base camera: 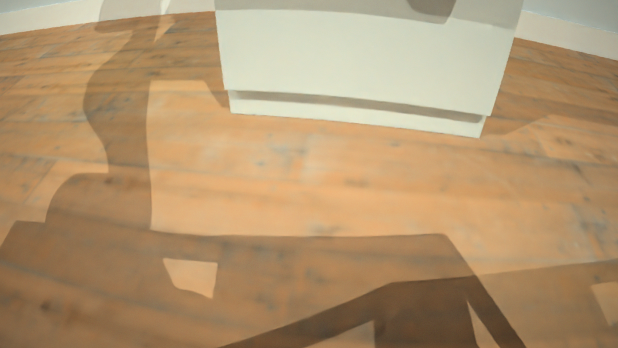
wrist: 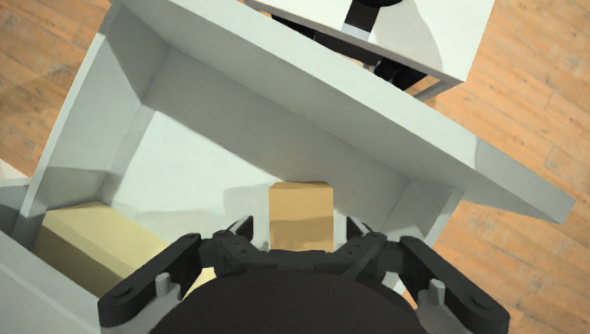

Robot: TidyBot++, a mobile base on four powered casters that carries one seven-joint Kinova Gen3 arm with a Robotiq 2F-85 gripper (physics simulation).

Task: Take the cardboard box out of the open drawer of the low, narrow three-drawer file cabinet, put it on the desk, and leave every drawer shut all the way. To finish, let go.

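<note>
The brown cardboard box (wrist: 301, 215) stands on the floor of the open white drawer (wrist: 195, 175) in the wrist view. My gripper (wrist: 299, 226) is open, its two fingertips on either side of the box and apart from it, with small gaps left and right. The near end of the box is hidden behind the gripper. The file cabinet (base camera: 360, 60) shows its lower white front in the base camera view; a strip of its top or upper edge (wrist: 35, 290) shows at the lower left of the wrist view. The desk does not show clearly.
A pale yellow block (wrist: 105, 230) lies in the drawer near the cabinet side. The tall drawer front (wrist: 350, 95) stands between the box and my white base (wrist: 425, 35). Wooden floor surrounds the cabinet. White skirting (base camera: 565, 37) runs along the wall behind it.
</note>
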